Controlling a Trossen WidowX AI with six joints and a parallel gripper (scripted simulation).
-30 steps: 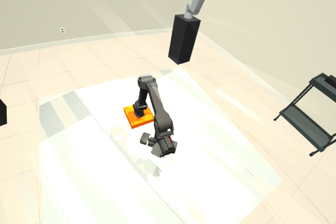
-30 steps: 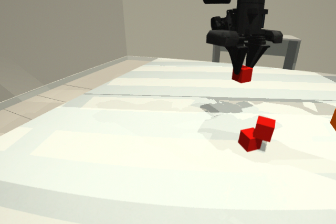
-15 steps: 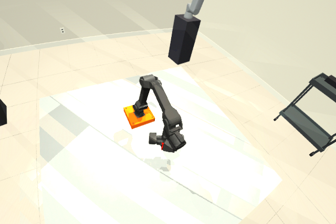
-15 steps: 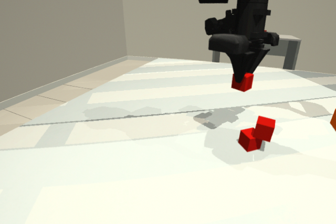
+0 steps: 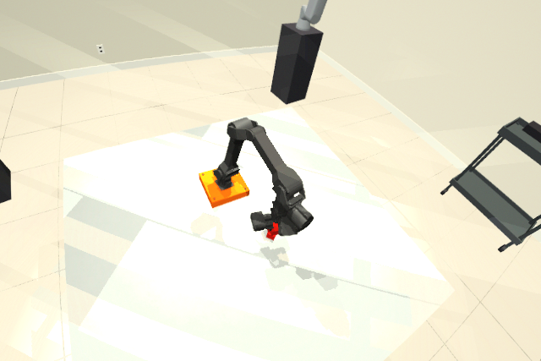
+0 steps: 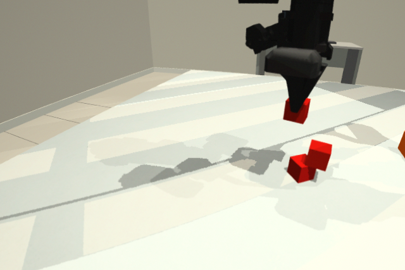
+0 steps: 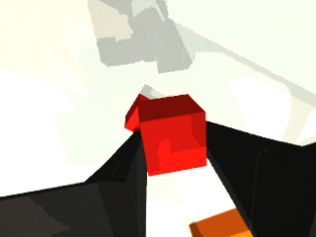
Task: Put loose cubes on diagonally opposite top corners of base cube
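My gripper tip is now 20 mm past the cube, 20 mm to the right of it and 100 mm above it.
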